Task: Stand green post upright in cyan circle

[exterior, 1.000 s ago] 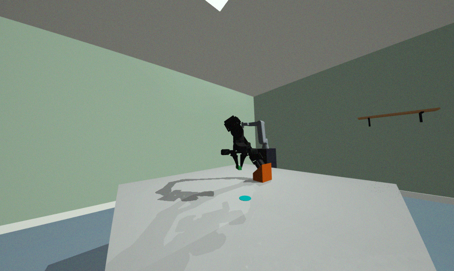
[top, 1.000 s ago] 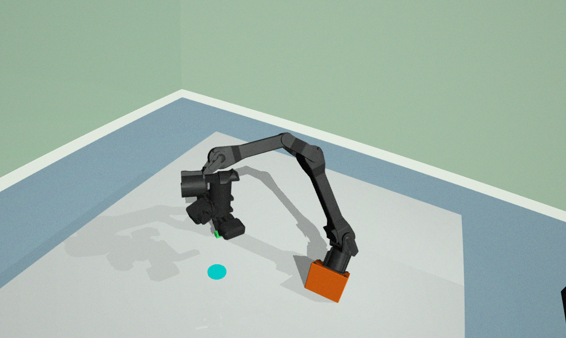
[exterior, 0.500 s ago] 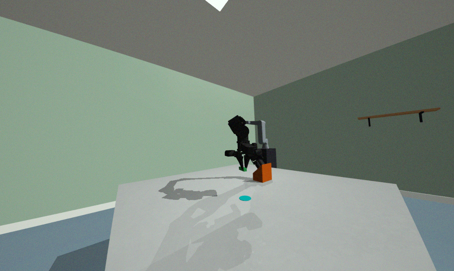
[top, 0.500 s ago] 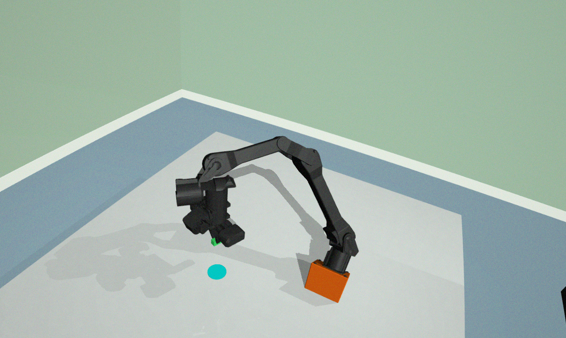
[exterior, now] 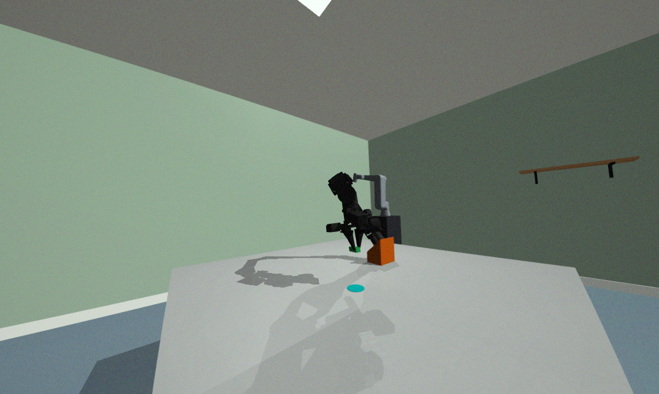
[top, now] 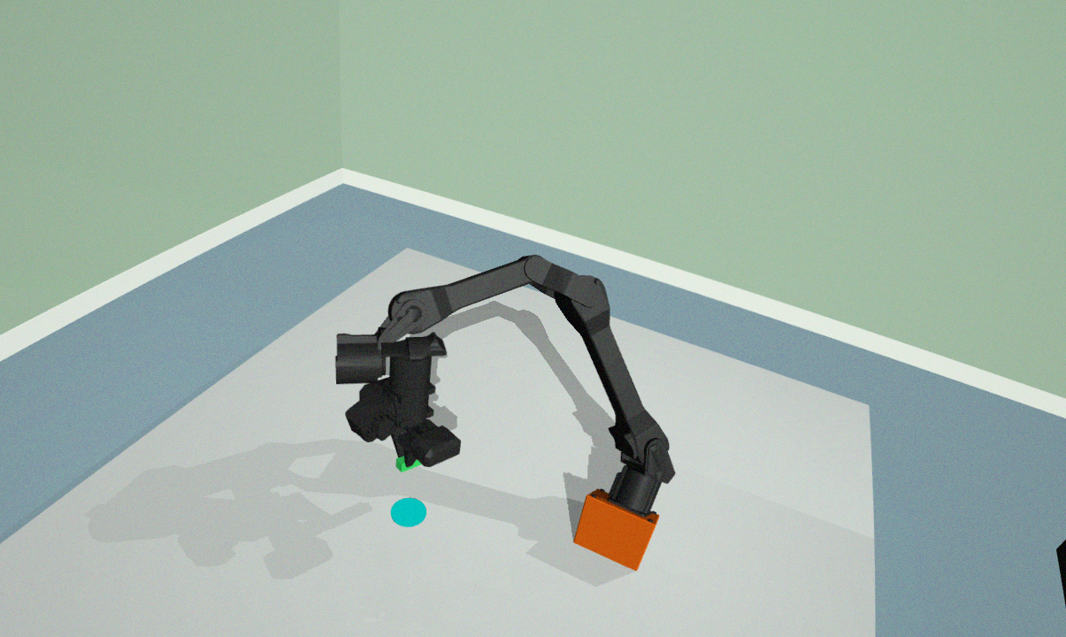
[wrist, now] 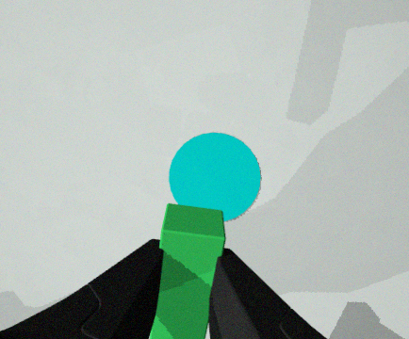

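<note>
My gripper tip is 1 cm to the left of the cyan circle and 13 cm above it. Round my gripper tip: green post (1 cm behind, 2 cm to the right).
</note>
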